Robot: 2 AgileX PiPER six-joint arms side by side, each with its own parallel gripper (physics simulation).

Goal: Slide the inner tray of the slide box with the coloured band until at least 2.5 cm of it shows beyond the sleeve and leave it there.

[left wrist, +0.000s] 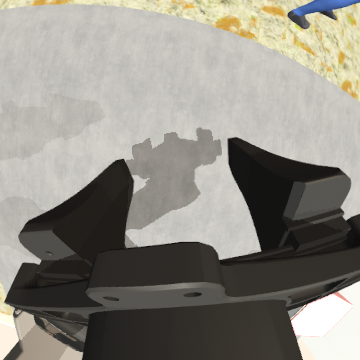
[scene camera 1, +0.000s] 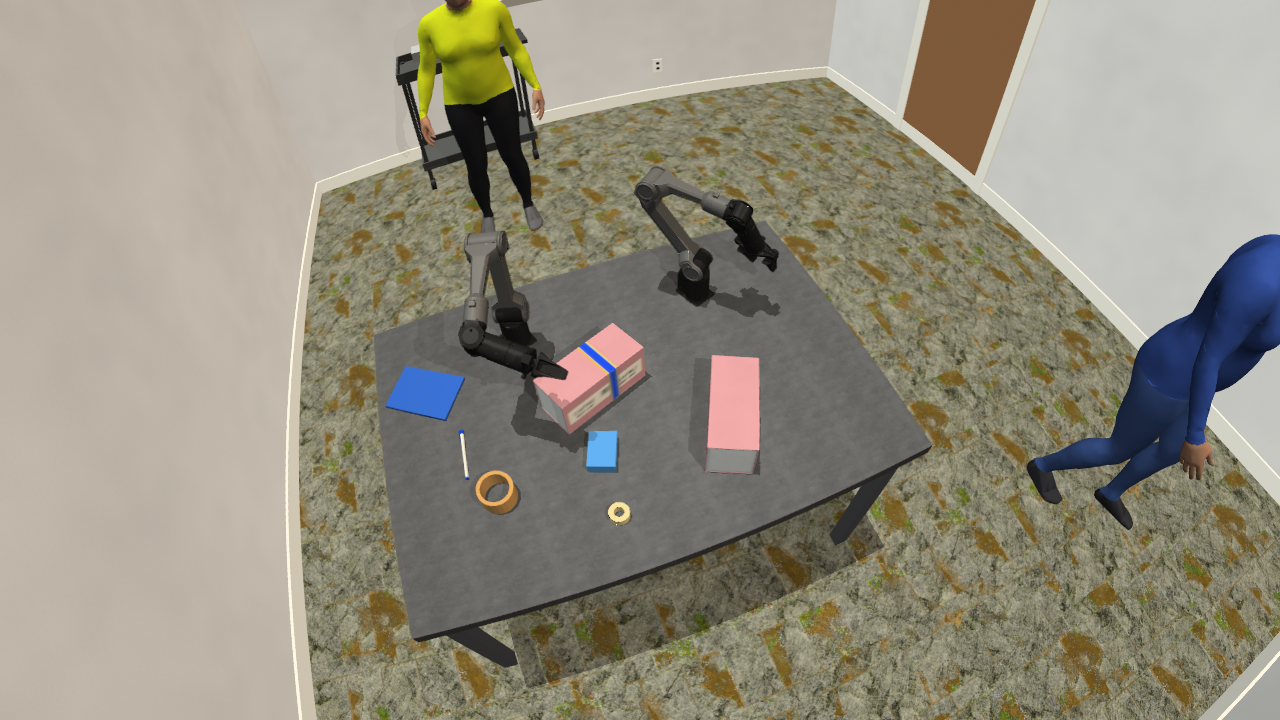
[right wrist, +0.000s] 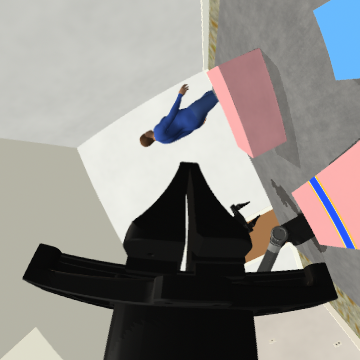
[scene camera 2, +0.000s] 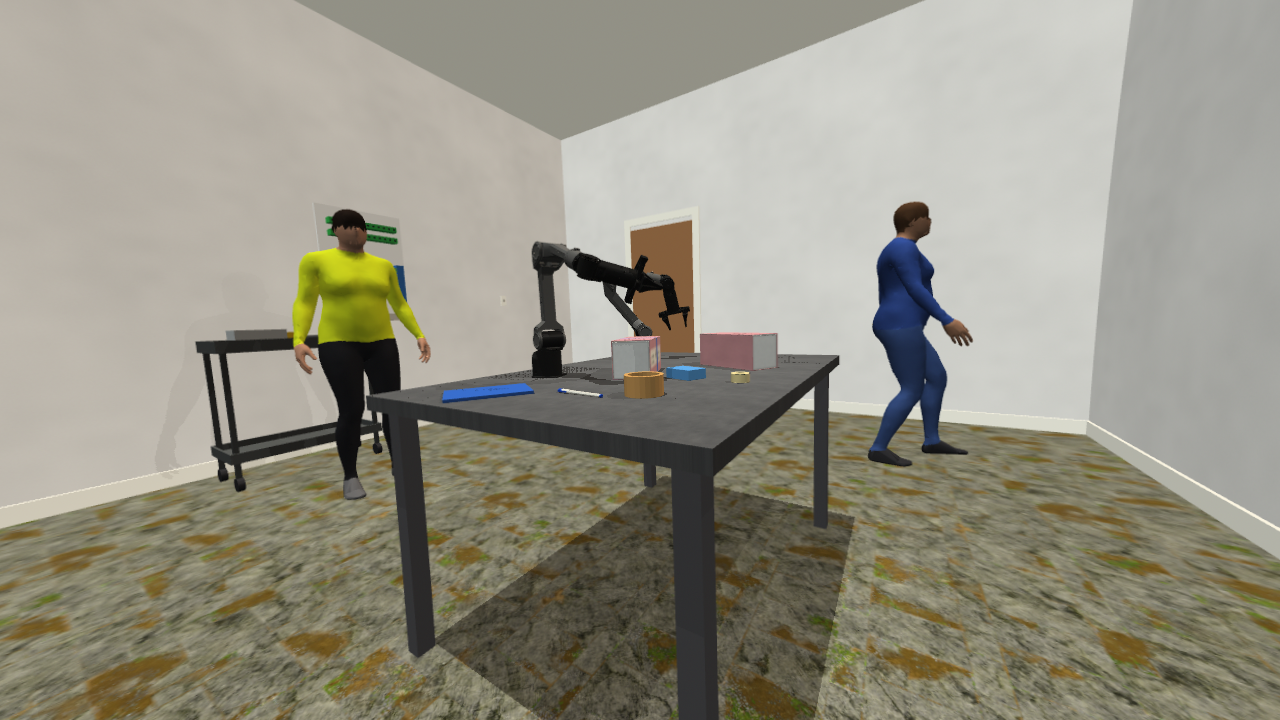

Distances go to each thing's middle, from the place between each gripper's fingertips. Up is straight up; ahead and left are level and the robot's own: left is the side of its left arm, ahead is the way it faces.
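The light blue block (scene camera 1: 602, 445) has my right gripper 4 cm to the right of it, 5 cm short of it and 26 cm above it. Counting from that same right gripper, I find the plain pink slide box (scene camera 1: 732, 446) 8 cm ahead, 37 cm to the left and 22 cm below, whereas the blue flat panel (scene camera 1: 431, 394) is 29 cm behind, 41 cm to the right and 27 cm below.
As for my left gripper, it is 260 mm to the left of the plain pink slide box, 400 mm short of it and 80 mm above it. From my left hand I see the light blue block 590 mm to the right, 370 mm ahead and 120 mm below; the blue flat panel, measured from that left hand too, is 1040 mm to the right, 30 mm ahead and 130 mm below.
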